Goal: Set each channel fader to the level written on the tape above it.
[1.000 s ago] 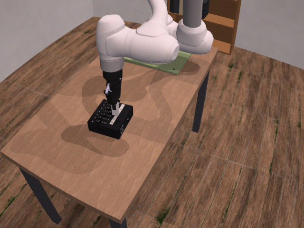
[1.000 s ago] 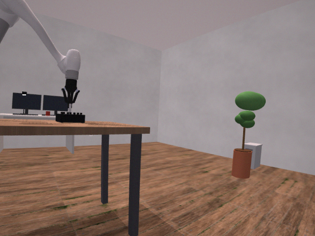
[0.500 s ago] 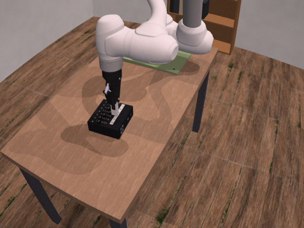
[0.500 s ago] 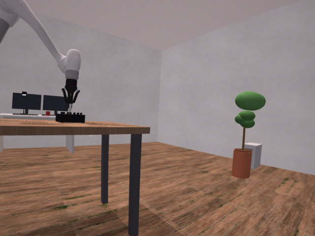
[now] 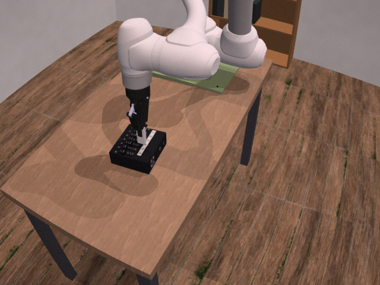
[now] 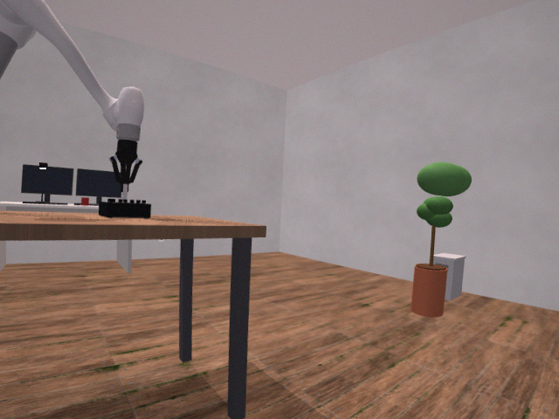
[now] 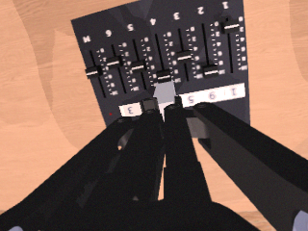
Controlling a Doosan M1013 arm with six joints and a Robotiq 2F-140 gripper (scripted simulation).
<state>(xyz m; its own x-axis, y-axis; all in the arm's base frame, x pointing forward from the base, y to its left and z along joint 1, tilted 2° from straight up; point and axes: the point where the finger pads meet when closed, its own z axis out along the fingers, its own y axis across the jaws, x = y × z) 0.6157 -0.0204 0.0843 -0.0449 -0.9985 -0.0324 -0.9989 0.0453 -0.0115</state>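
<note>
Now: hand 4 cm past the channel 2 fader, 1 cm to the left of it and 3 cm above it. Also, from my hand: channel 6 fader 4 cm ahead, 4 cm to the right, 3 cm below; channel 4 fader 2 cm to the right, 3 cm below; master fader 7 cm ahead, 4 cm to the right, 3 cm below.
</note>
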